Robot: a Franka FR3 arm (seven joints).
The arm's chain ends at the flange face. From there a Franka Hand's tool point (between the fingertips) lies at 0.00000 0.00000 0.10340 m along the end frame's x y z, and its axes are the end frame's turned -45 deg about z.
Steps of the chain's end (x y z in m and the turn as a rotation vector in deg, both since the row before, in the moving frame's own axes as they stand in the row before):
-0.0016 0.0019 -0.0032 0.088 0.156 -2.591
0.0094 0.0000 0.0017 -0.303 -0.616 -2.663
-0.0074 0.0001 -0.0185 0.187 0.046 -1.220
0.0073 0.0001 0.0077 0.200 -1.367 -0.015
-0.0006 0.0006 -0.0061 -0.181 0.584 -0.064
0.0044 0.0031 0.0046 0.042 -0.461 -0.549
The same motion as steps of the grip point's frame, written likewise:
-0.0022 0.0003 -0.0032 -0.048 0.173 -2.591
0.0055 0.0063 0.0017 0.221 -0.650 -2.663
-0.0050 -0.0053 -0.0185 0.100 0.165 -1.220
0.0036 0.0032 0.0077 1.108 -0.825 -0.015
-0.0003 0.0010 -0.0061 -0.541 0.285 -0.064
0.0004 0.0047 0.0046 0.356 -0.296 -0.549

